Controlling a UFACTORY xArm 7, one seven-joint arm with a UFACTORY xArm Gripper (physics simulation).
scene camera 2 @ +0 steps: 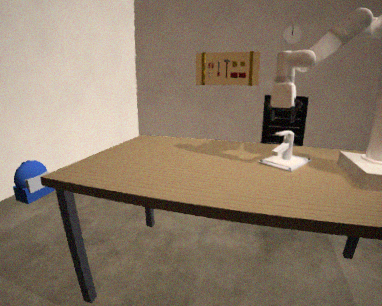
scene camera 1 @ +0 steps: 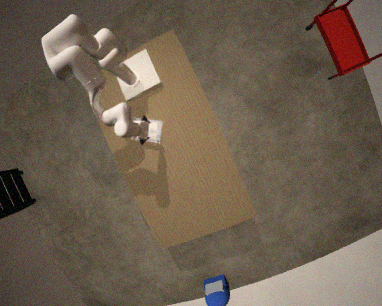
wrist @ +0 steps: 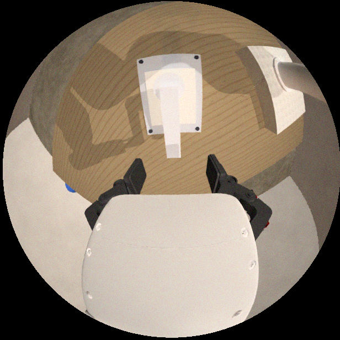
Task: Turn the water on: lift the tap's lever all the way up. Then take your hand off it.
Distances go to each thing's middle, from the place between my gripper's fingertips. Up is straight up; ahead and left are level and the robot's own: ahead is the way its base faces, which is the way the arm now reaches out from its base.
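The square base plate (wrist: 158,62) is 200 mm below my hand, 90 mm to the right of it and 40 mm behind it. Then there is the lever (wrist: 168,87), which is 70 mm below my hand, 50 mm to the right of it and 30 mm behind it. Going by their middles, of the things named here the lever is the nearest to my hand.
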